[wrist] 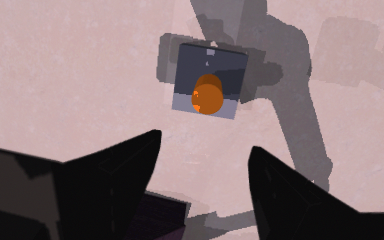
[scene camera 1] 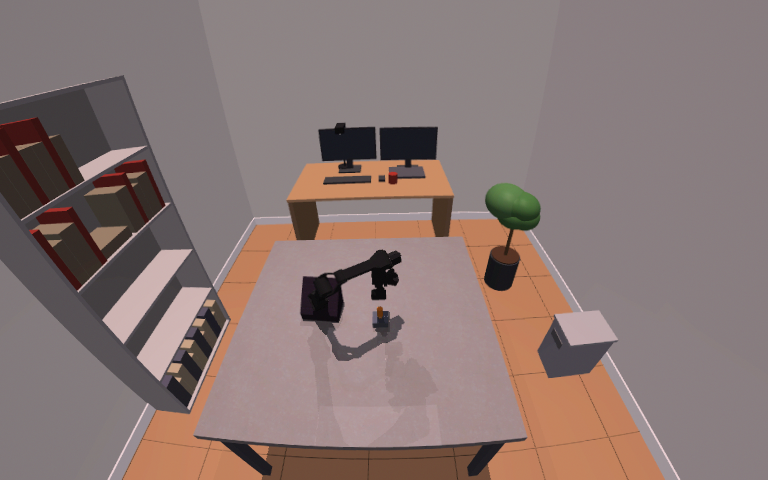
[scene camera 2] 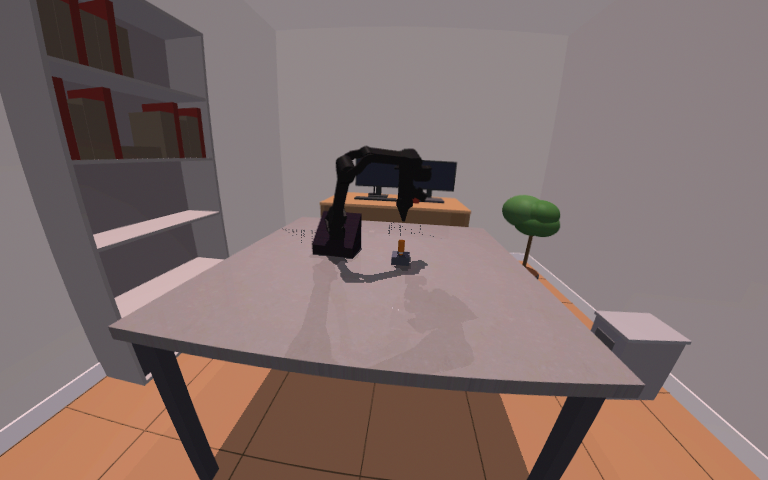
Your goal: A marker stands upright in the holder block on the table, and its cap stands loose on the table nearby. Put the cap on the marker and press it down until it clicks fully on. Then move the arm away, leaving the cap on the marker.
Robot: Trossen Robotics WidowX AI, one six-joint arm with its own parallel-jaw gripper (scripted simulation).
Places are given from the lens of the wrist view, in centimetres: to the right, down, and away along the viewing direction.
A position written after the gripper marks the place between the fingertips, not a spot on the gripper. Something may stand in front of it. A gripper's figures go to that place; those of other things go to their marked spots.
gripper (wrist: 205, 146): 1, 1, 11
orange cap (wrist: 207, 98): 1, -2, 19
